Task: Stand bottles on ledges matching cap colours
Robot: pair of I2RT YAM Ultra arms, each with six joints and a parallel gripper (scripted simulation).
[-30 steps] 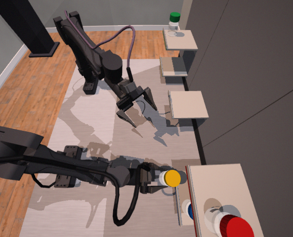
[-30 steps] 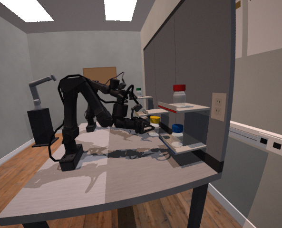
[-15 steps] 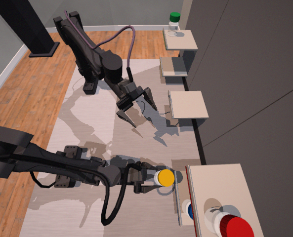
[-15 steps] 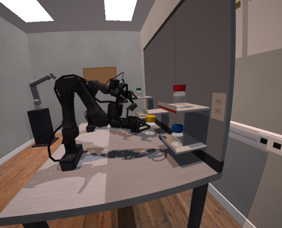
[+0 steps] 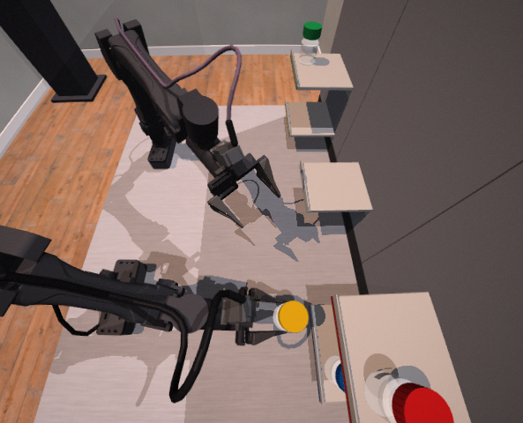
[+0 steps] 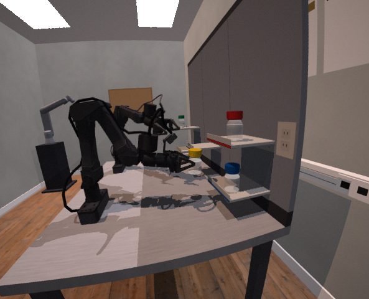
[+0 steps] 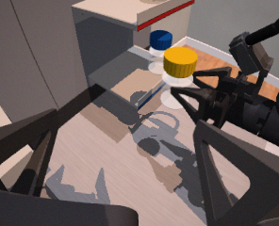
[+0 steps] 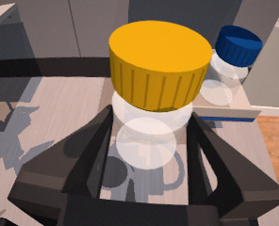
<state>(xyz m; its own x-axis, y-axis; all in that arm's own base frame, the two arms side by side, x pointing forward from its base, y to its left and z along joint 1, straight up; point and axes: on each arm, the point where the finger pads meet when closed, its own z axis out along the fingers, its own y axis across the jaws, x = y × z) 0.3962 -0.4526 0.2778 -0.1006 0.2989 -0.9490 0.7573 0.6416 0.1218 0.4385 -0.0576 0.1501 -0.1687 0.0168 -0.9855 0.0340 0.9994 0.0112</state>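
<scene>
The yellow-capped bottle is 1 cm ahead of my right hand. Also, from my right hand: grey wall panel (27 cm ahead, 34 cm to the left, 25 cm above); then blue-capped bottle (13 cm ahead, 11 cm to the right, 5 cm below); then red-capped bottle (13 cm ahead, 11 cm to the right, 14 cm above).
</scene>
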